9 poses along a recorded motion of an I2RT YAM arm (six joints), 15 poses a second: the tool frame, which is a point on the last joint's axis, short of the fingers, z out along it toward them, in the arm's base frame.
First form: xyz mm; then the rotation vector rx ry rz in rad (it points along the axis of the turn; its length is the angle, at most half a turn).
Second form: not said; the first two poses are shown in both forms.
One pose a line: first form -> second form
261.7 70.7 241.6 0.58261 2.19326 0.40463 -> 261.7 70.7 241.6 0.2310 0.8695 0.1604 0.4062
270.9 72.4 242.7 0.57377 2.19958 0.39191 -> 270.9 72.4 242.7 0.2274 0.8717 0.1553 0.4054
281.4 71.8 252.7 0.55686 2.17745 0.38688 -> 281.4 71.8 252.7 0.2219 0.8677 0.1542 0.4173
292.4 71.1 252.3 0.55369 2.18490 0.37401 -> 292.4 71.1 252.3 0.2204 0.8699 0.1489 0.4154
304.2 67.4 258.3 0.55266 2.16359 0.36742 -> 304.2 67.4 258.3 0.2210 0.8653 0.1469 0.4253
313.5 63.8 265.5 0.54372 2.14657 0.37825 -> 313.5 63.8 265.5 0.2182 0.8614 0.1518 0.4328
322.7 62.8 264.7 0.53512 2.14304 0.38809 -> 322.7 62.8 264.7 0.2149 0.8607 0.1559 0.4345
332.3 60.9 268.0 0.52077 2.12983 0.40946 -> 332.3 60.9 268.0 0.2097 0.8575 0.1649 0.4400
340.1 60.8 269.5 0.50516 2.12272 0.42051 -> 340.1 60.8 269.5 0.2037 0.8561 0.1696 0.4437
